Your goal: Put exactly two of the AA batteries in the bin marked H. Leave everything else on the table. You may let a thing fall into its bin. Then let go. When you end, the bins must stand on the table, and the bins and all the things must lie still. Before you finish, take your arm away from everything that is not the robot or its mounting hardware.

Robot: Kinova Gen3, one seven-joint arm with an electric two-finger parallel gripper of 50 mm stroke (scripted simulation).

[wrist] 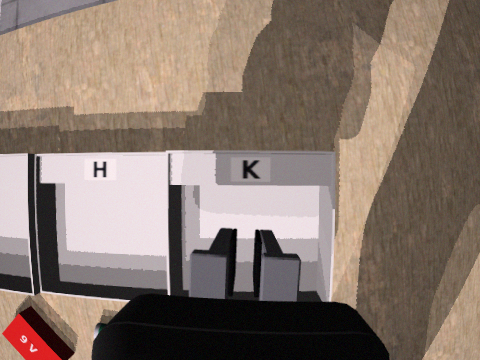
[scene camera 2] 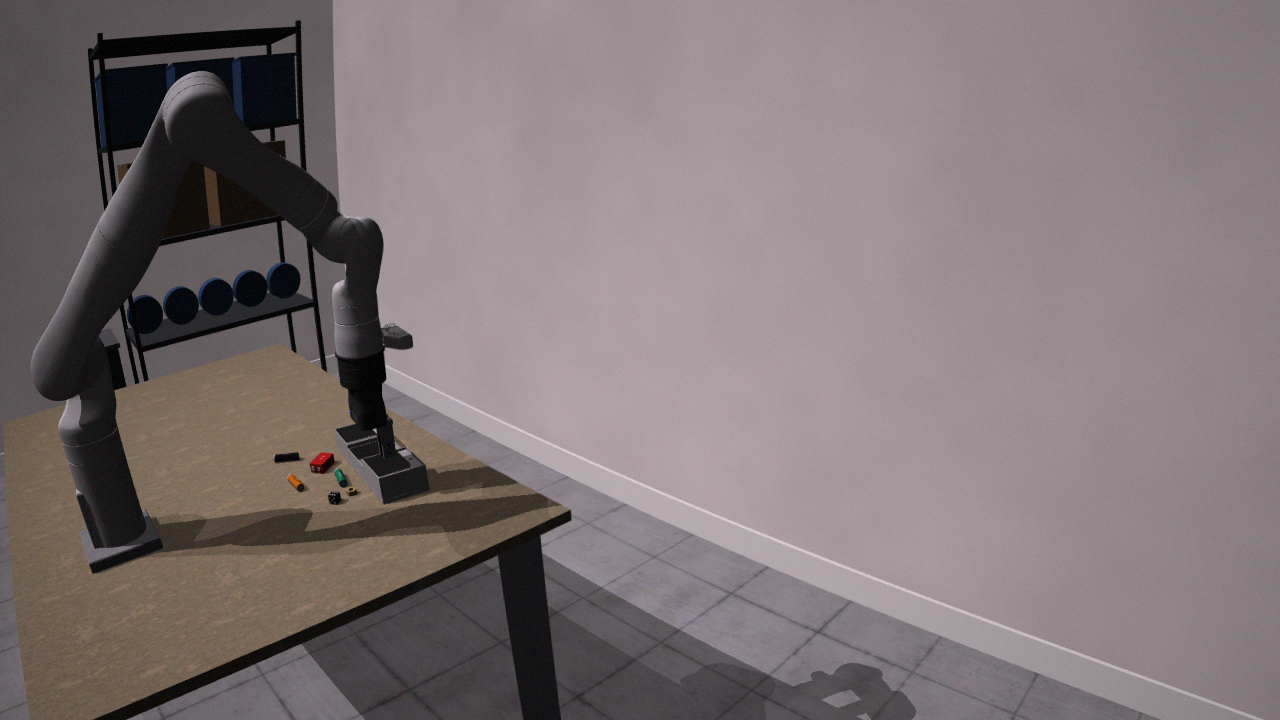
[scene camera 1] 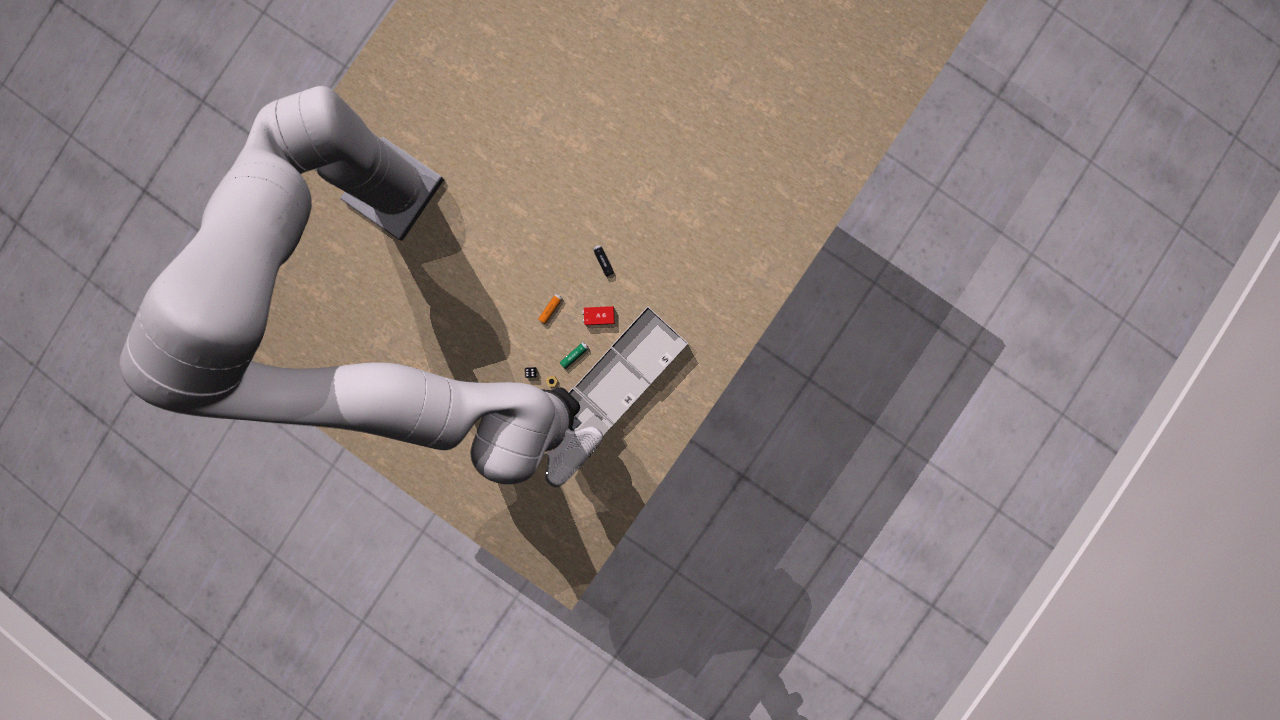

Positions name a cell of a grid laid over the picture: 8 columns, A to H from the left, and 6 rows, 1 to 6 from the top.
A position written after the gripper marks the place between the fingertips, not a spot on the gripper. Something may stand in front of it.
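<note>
The gripper (scene camera 2: C4) is visible; the wrist view also shows the gripper (wrist: E5).
</note>
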